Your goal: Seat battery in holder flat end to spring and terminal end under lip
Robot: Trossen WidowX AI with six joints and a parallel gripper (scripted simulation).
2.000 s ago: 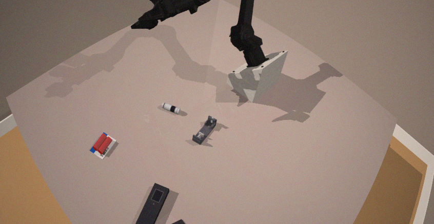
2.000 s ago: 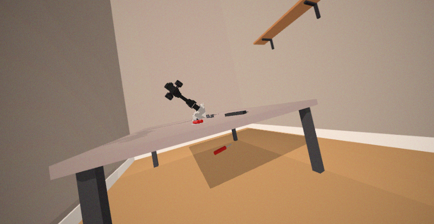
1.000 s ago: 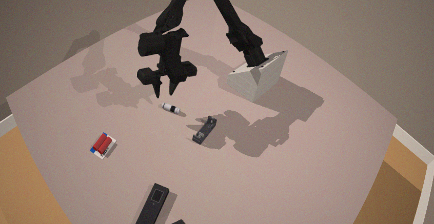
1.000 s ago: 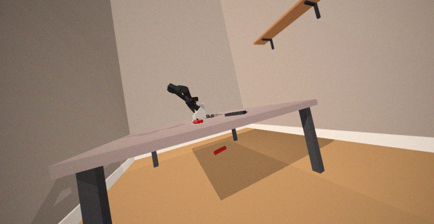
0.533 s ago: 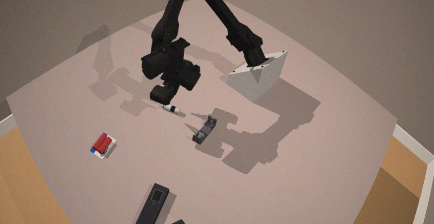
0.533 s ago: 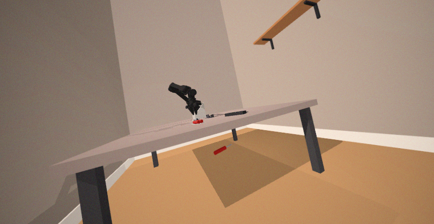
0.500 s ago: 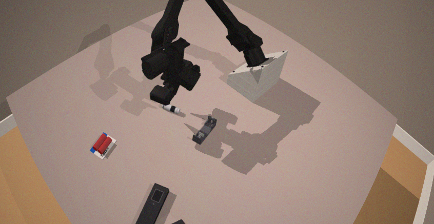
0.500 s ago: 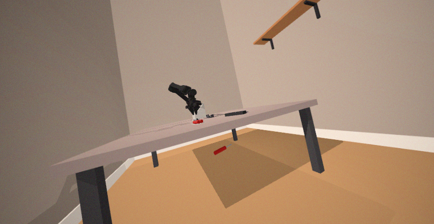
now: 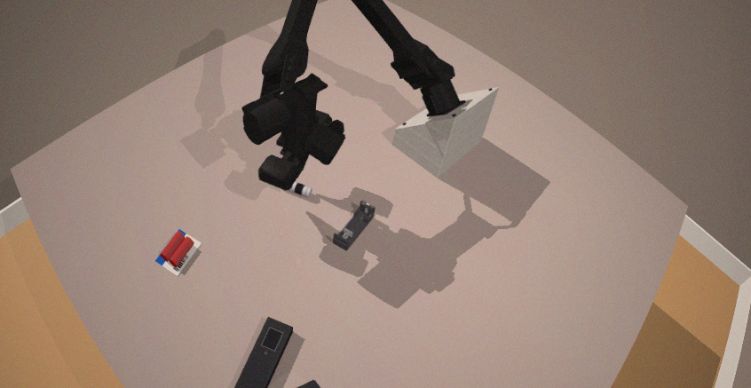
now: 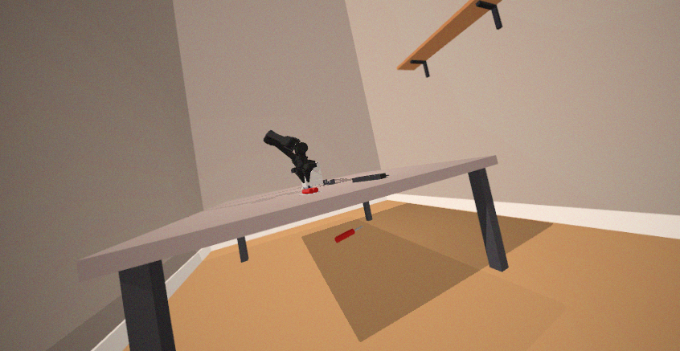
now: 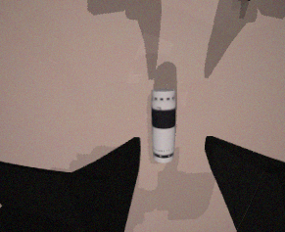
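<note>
Right now the battery is 3 cm below my gripper tip. Also, from my gripper tip: black remote-like device 27 cm ahead, 26 cm to the left, 2 cm below; then red object 31 cm ahead, 23 cm below, 12 cm to the left.
</note>
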